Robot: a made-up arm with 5 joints. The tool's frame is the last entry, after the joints. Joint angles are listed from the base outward. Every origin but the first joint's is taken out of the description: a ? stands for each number. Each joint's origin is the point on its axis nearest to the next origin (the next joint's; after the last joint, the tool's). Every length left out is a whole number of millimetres.
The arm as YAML. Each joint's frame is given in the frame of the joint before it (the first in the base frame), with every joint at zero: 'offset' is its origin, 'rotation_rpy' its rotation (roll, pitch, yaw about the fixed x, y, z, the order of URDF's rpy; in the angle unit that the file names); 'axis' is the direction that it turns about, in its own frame. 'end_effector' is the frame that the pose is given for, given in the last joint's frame.
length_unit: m
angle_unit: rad
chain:
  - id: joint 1
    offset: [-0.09, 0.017, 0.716]
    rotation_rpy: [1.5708, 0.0, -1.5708]
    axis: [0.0, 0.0, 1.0]
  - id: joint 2
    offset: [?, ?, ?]
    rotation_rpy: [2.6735, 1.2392, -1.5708]
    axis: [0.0, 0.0, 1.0]
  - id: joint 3
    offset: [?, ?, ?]
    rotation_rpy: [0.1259, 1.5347, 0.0]
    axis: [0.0, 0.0, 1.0]
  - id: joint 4
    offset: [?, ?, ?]
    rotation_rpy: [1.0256, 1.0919, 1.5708]
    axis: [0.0, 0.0, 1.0]
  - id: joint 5
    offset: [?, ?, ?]
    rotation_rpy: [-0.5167, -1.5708, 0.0]
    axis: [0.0, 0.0, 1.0]
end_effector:
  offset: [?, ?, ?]
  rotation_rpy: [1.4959, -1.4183, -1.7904]
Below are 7 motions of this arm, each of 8 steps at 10 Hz.
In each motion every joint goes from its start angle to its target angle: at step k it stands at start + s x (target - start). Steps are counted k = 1, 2, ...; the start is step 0. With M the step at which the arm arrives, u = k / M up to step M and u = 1 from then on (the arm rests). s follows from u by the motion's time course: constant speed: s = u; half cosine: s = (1 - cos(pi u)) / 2; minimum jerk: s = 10 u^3 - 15 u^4 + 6 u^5.
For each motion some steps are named. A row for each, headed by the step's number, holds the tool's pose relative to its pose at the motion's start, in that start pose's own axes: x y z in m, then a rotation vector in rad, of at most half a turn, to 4 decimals.
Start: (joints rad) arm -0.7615 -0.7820 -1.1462 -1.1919 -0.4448
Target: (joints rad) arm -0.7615 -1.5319 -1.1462 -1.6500 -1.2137
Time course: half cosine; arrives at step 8
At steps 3, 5, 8:
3: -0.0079 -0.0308 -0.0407 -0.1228 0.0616 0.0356
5: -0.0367 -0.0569 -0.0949 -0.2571 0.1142 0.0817
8: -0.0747 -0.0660 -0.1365 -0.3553 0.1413 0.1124

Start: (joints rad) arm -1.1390 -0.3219 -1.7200 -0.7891 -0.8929
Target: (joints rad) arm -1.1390 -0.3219 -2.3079 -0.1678 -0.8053
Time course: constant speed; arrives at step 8
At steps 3, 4, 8:
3: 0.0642 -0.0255 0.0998 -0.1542 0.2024 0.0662
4: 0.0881 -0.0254 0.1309 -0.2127 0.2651 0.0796
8: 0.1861 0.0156 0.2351 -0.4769 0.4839 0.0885

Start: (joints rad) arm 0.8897 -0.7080 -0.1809 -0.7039 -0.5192
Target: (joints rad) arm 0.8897 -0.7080 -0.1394 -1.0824 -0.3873
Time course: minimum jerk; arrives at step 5
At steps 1, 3, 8:
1: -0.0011 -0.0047 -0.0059 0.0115 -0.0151 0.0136
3: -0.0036 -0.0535 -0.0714 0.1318 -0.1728 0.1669
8: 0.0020 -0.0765 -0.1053 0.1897 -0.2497 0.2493

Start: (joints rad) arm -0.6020 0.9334 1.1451 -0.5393 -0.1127
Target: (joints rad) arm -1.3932 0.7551 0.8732 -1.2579 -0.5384
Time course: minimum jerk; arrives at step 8
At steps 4, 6, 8:
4: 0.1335 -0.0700 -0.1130 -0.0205 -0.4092 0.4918
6: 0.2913 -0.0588 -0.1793 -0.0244 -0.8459 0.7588
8: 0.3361 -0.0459 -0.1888 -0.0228 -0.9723 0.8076

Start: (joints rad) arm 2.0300 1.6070 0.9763 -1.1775 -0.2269
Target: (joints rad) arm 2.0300 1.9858 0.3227 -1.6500 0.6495
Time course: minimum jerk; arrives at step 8
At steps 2, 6, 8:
2: 0.0134 -0.0300 0.0201 0.1042 0.0478 0.0958
6: 0.2500 -0.2125 0.0787 0.9182 0.6308 0.7818
8: 0.2934 -0.2224 0.0730 1.0164 0.7368 0.8639

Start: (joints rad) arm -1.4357 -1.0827 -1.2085 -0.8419 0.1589
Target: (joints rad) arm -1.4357 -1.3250 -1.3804 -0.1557 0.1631
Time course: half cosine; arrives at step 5
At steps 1, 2, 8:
1: 0.0076 0.0200 0.0099 -0.0051 0.0358 -0.0741
2: 0.0378 0.0706 0.0328 -0.0252 0.1284 -0.2670
8: 0.1762 0.1754 0.0581 -0.1259 0.3603 -0.7613

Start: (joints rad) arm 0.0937 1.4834 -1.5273 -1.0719 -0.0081
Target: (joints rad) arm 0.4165 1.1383 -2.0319 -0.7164 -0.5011
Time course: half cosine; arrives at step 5
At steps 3, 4, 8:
3: 0.2040 -0.0794 0.0502 -0.2561 0.4090 0.1517
4: 0.2994 -0.0955 0.0396 -0.3779 0.5324 0.2795
8: 0.3366 -0.0981 0.0312 -0.4270 0.5721 0.3374

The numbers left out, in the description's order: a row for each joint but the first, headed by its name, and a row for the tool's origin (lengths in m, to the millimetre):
joint 2: 0.009 0.004 0.0
joint 3: 0.212 0.322 0.0
joint 4: -0.05 -0.252 0.0
joint 5: 0.314 -0.111 0.0
tool: -0.021 0.007 0.0

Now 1 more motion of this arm.
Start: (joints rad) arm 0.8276 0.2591 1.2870 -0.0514 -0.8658
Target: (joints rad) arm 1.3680 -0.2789 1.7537 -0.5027 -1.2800
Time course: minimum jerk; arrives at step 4
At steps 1, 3, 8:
1: 0.0115 -0.0031 -0.0360 -0.0478 -0.0820 -0.0453
3: 0.2258 -0.1160 -0.2775 -0.4482 -0.8165 -0.3676
8: 0.2706 -0.1430 -0.2953 -0.4990 -0.9250 -0.4057

